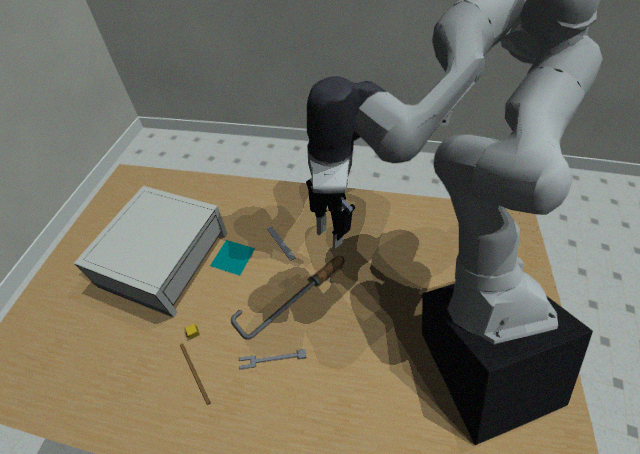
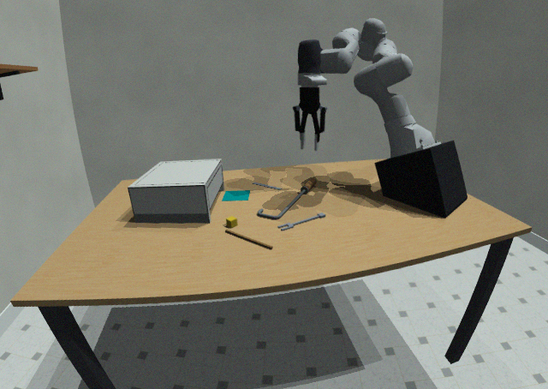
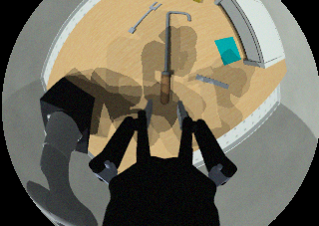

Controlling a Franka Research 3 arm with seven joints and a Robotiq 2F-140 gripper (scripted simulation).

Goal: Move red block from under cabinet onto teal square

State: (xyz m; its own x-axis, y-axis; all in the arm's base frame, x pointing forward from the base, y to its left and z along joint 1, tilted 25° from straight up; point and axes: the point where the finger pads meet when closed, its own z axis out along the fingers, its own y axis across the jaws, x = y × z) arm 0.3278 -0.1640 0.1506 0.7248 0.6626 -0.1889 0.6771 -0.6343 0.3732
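Now: the grey hook tool 12 cm ahead of my hand, 6 cm to the left of it and 19 cm below it. Also, from my hand: grey forked tool 14 cm ahead, 25 cm to the left, 20 cm below; teal square 30 cm ahead, 6 cm to the right, 20 cm below; flat grey bar 15 cm ahead, 11 cm to the right, 20 cm below.
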